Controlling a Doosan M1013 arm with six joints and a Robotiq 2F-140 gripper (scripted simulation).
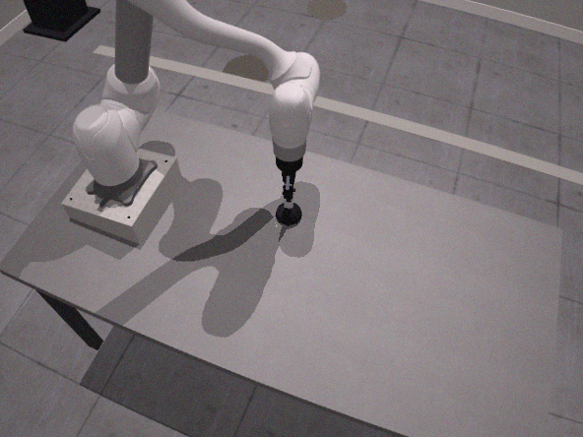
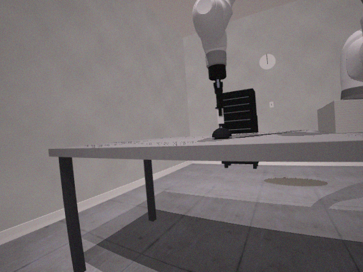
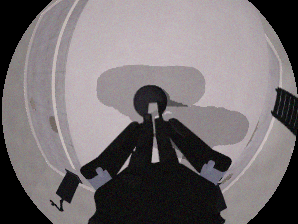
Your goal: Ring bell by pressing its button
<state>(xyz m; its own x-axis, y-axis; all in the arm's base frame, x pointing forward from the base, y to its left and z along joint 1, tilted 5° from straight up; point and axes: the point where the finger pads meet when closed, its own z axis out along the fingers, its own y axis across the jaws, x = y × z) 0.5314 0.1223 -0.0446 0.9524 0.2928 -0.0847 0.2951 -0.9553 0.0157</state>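
The black dome bell is 1 cm to the left of my hand and 6 cm below it.
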